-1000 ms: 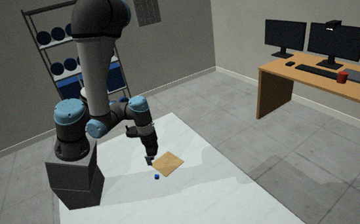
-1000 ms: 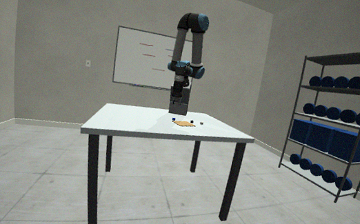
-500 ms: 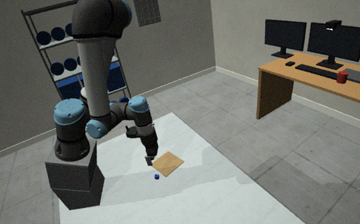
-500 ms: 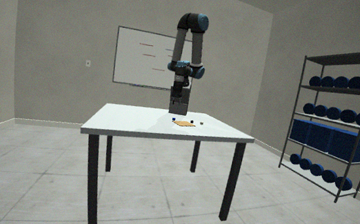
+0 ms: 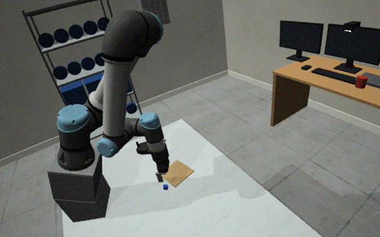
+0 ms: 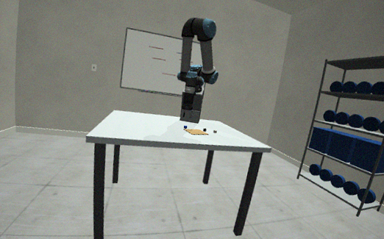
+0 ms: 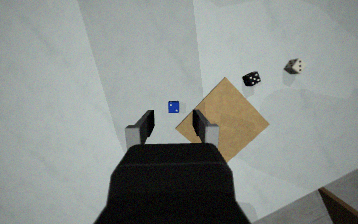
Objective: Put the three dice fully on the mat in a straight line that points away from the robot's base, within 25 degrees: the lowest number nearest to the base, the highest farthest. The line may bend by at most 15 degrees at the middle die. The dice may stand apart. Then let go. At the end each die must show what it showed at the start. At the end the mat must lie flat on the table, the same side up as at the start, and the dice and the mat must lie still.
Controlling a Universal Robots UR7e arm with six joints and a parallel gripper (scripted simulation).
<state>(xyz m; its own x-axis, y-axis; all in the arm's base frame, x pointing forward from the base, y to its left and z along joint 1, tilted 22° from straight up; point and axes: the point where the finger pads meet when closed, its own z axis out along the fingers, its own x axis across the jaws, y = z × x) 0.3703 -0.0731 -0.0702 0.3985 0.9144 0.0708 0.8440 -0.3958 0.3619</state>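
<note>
Right now the blue die is 90 mm below my hand. Also, from my hand: tan mat: 80 mm ahead, 70 mm to the left, 100 mm below; black die: 20 mm ahead, 150 mm to the left, 90 mm below; white die: 30 mm ahead, 230 mm to the left, 90 mm below.
</note>
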